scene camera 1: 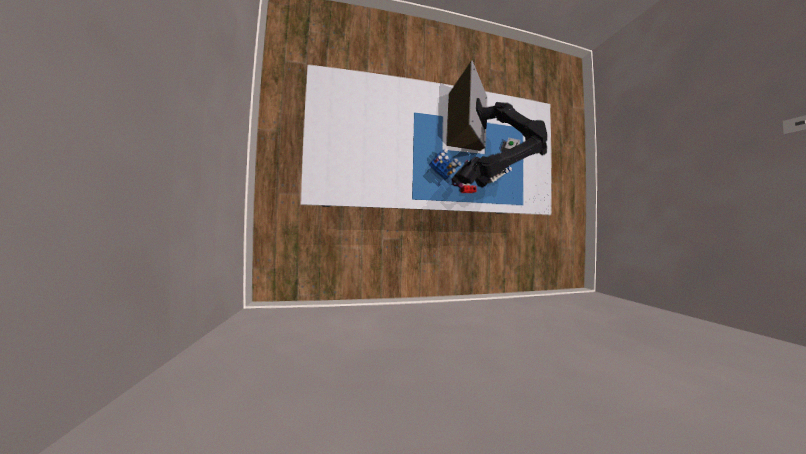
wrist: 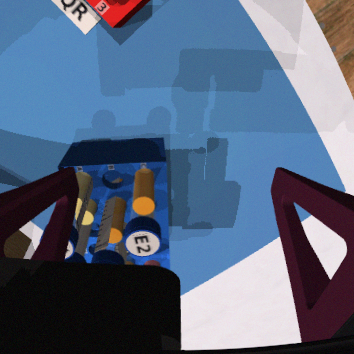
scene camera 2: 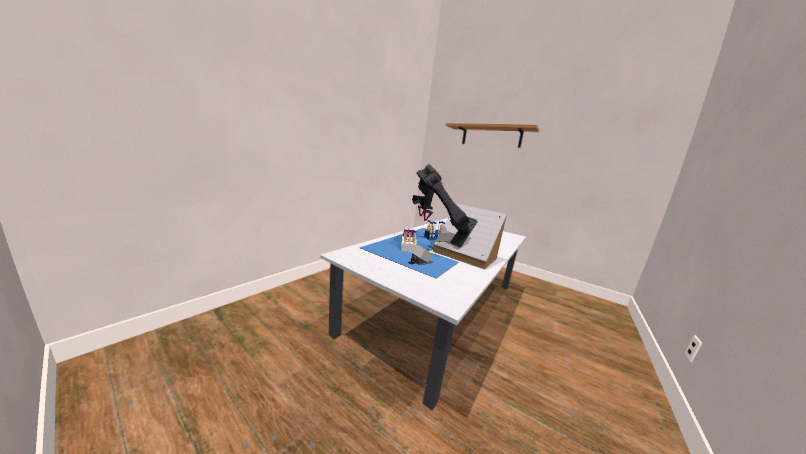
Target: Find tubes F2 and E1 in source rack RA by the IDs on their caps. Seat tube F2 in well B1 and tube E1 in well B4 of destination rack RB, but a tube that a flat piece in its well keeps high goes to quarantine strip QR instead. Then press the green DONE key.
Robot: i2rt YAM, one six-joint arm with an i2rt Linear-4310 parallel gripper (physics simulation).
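Pixels of known places: gripper, between the fingertips: [wrist: 174, 177] [scene camera 2: 422, 218]; arm's base, origin of its link: [scene camera 1: 480, 114] [scene camera 2: 464, 232].
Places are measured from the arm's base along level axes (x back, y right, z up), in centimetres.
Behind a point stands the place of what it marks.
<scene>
My gripper [scene camera 1: 457, 181] {z -1.4, x -36.7, y 8.1 cm} [scene camera 2: 424, 214] {z -1.4, x -36.7, y 8.1 cm} [wrist: 174, 177] {z -1.4, x -36.7, y 8.1 cm} is open and empty, high above the blue mat. A blue rack [scene camera 1: 441, 165] {z -9.3, x -28.9, y 15.6 cm} [scene camera 2: 432, 236] [wrist: 112, 151] {z -11.6, x -31.3, y 8.3 cm} holds several tubes; in the wrist view it lies low left, partly behind the left finger and the black gripper body. One blue cap [wrist: 142, 243] {z -1.8, x -32.8, y 10.8 cm} there reads E2. Other caps are cut off; F2 and E1 cannot be read. A white rack [scene camera 2: 408, 245] {z -10.4, x -21.1, y -24.2 cm} with tubes stands on the mat. Neither rack's name is readable. The red strip QR [scene camera 1: 468, 188] {z -9.3, x -38.8, y -2.1 cm} [wrist: 119, 11] {z -9.3, x -38.4, y 0.2 cm} is cut off at the wrist view's top. The green key [scene camera 1: 511, 143] {z -7.4, x -7.5, y -25.7 cm} sits on a small grey box.
The blue mat [scene camera 1: 423, 188] {z -14.3, x -42.3, y 22.8 cm} [scene camera 2: 439, 267] {z -14.3, x 2.6, y -26.7 cm} [wrist: 225, 110] {z -14.3, x -41.1, y 11.7 cm} lies on the white table [scene camera 1: 355, 140] {z -14.6, x -22.7, y 63.7 cm} [scene camera 2: 451, 298] {z -14.6, x 22.0, y -47.4 cm}. A sloped grey and wooden stand [scene camera 1: 467, 115] {z 11.1, x -9.4, y 12.7 cm} [scene camera 2: 487, 234] {z 1.7, x 12.9, y 2.6 cm} carries the arm's base beside the racks. A wall shelf [scene camera 2: 493, 127] is behind the table.
</scene>
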